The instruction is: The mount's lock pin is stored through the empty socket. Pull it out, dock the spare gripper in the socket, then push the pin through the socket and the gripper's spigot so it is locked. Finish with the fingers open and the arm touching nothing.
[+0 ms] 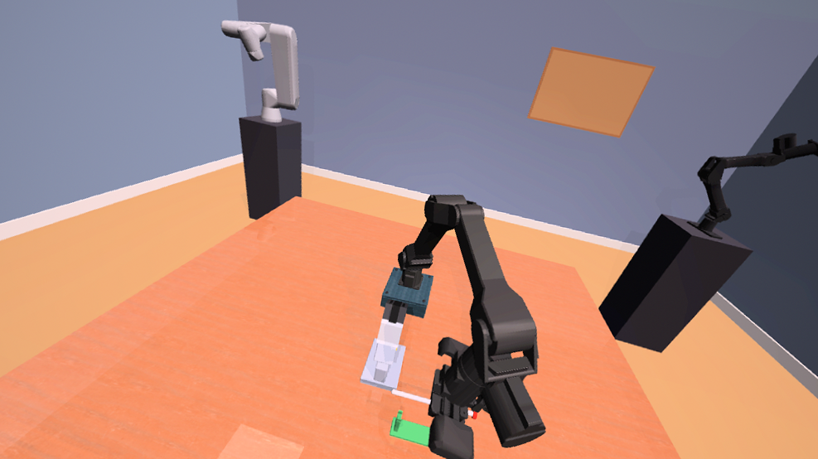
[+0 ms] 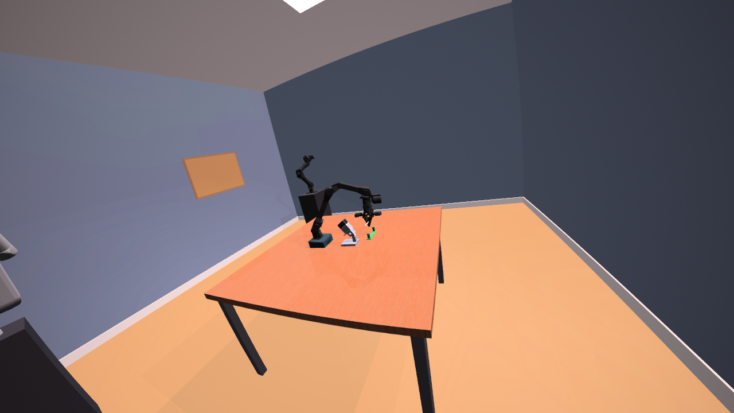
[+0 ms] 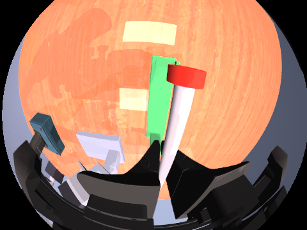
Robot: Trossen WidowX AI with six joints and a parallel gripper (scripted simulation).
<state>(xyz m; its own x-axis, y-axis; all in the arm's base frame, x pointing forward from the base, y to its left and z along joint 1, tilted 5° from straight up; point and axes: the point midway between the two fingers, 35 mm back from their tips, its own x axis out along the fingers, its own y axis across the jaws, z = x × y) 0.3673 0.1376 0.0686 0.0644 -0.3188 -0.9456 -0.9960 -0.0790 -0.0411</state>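
My gripper tip is now 10 mm to the right of the green stand and 50 mm above it. Round my gripper tip: mount: 100 mm behind, 110 mm to the right, 20 mm below; spare gripper: 110 mm behind, 120 mm to the right, 50 mm above.
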